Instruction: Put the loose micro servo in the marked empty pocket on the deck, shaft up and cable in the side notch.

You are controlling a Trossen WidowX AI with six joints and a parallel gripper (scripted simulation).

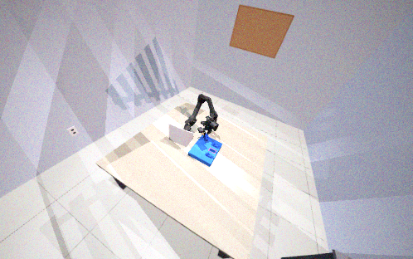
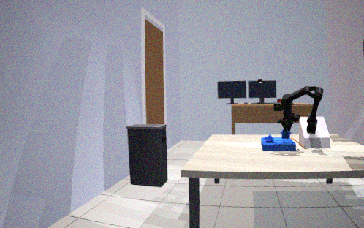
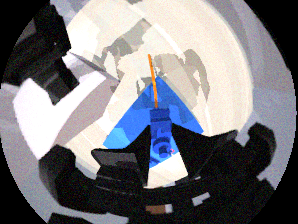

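The blue deck lies 2 cm ahead of my gripper tip, 8 cm to the right of it and 10 cm below it.
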